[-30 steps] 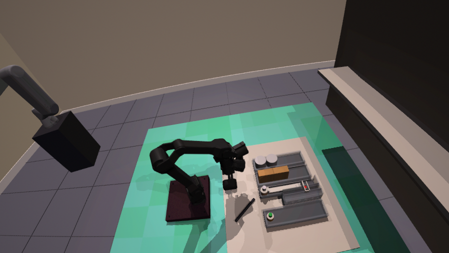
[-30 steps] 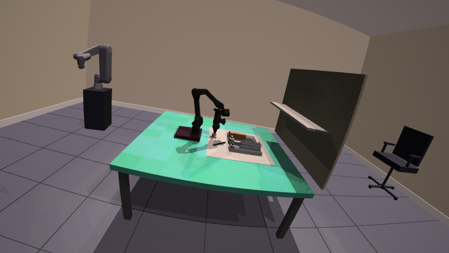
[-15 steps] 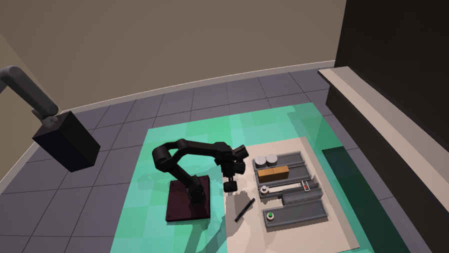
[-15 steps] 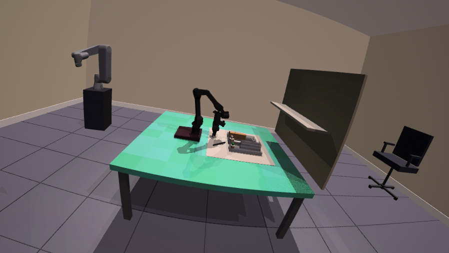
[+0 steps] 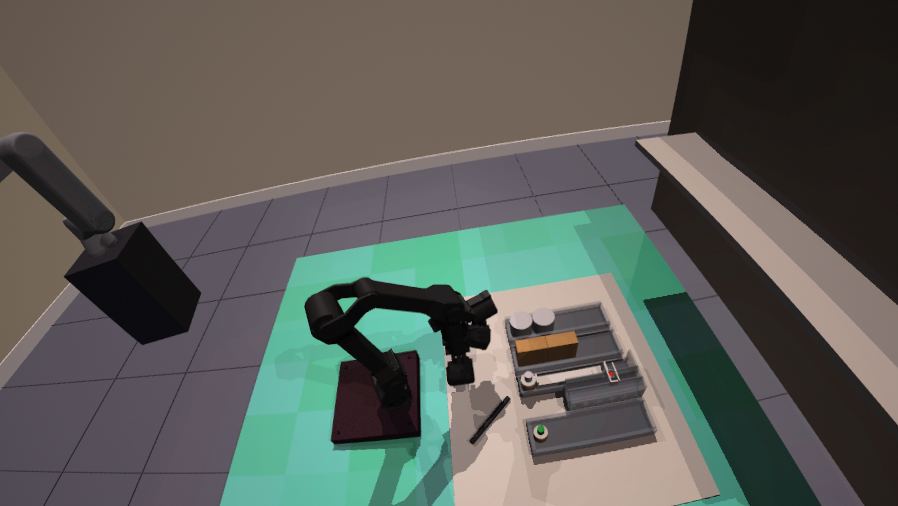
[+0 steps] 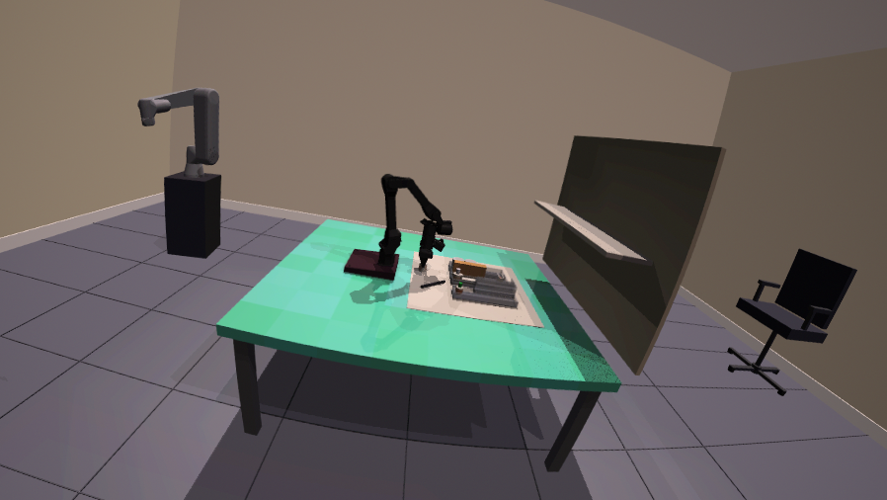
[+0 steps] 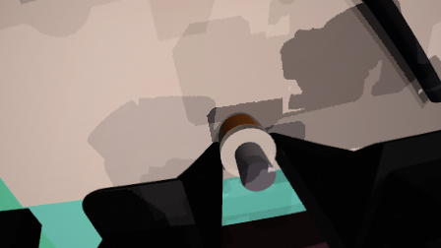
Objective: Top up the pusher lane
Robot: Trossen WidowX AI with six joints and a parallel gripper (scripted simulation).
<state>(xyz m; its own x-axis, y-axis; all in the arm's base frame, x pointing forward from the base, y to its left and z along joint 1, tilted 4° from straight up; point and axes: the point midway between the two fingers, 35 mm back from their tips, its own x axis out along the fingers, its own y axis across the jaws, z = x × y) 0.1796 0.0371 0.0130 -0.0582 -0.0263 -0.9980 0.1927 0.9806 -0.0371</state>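
The beige mat is 20 cm ahead of my gripper tip, 11 cm to the right of it and 2 cm below it. Also, from my gripper tip: black pen 15 cm to the right, 2 cm below, 2 cm ahead; then red mark 31 cm ahead, 18 cm to the right, 5 cm above; then sprung lane 28 cm ahead, 16 cm to the right, 1 cm below.
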